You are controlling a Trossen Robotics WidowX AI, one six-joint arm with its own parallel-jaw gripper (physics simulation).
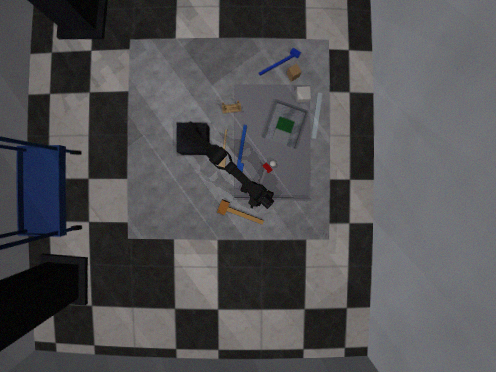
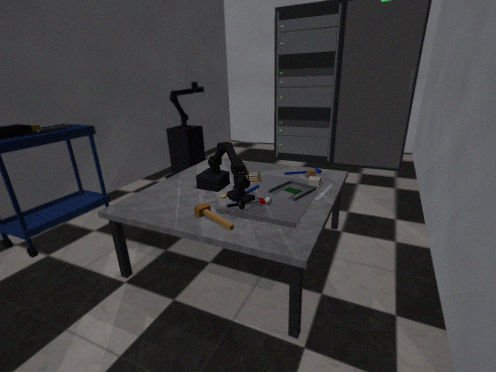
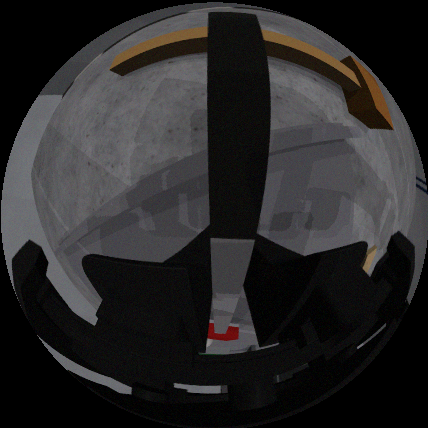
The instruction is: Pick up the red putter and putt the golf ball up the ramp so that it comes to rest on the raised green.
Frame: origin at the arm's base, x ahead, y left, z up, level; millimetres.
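Seen in the pictures: gripper, fingertip midpoint: [image 2: 241,209] [image 3: 223,230]; arm's base, link origin: [image 1: 192,133] [image 2: 215,172].
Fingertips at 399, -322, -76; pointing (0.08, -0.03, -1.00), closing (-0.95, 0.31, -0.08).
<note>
Offsets run from my fingertips to a thing's top centre, as dx, dy, dz. "spot": to the spot under its first point.
My gripper [image 1: 258,190] [image 2: 242,201] [image 3: 223,230] is shut on the grey shaft of the red putter @(spot: +54, +145, +16) [image 1: 267,168] [image 2: 261,200] [image 3: 225,334], low over the front part of the grey board [image 1: 295,175] [image 2: 285,220]. The putter's red head is out ahead of the fingers, at the board's surface. The white golf ball @(+90, +181, +23) [image 1: 273,163] [image 2: 268,200] is right beside the head, on the side towards the green; whether they touch is unclear. The green @(+156, +428, -14) [image 1: 285,124] [image 2: 292,190] lies farther back, inside a grey walled frame @(spot: +187, +549, +0) [image 1: 291,105]. The ramp is hard to make out.
A blue stick-shaped tool @(-102, +262, -6) [image 1: 243,142] lies on the board's left side. An orange mallet @(-91, -145, +30) [image 1: 243,215] [image 2: 217,219] [image 3: 370,97] lies near the front. A wooden stand [image 1: 231,107], a blue mallet @(+99, +831, +3) [image 1: 277,63], a brown block @(+192, +754, +37) [image 1: 294,72], a white block @(+255, +621, +25) [image 1: 303,93] and a pale strip @(+357, +504, -20) [image 1: 317,116] lie farther back.
</note>
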